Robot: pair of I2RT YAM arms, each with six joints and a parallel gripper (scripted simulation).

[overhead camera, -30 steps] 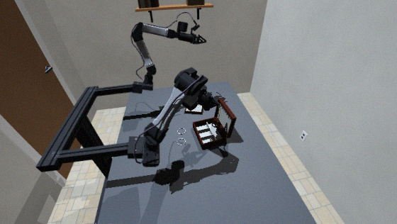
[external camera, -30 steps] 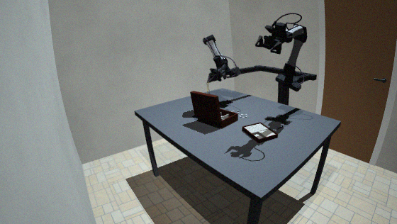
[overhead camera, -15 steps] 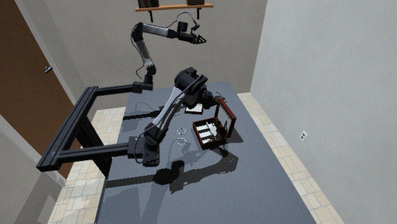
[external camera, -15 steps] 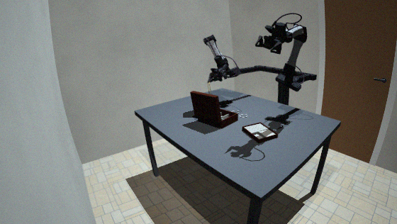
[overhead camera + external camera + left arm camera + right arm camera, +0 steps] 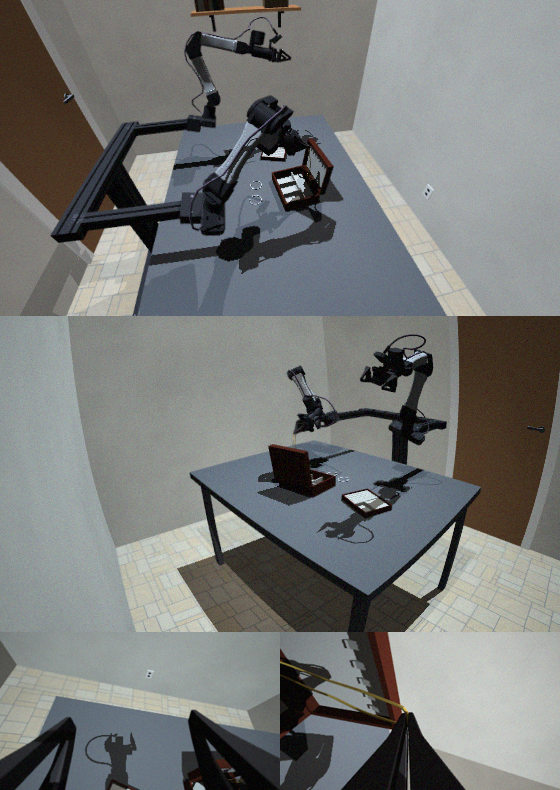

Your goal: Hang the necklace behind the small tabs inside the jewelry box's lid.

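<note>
Right now my right hand is 180 mm above the jewelry box, 30 mm past it and 10 mm to the right of it. From my right hand the other things lie so: shallow tray 380 mm to the left, 290 mm below, 70 mm behind.
</note>
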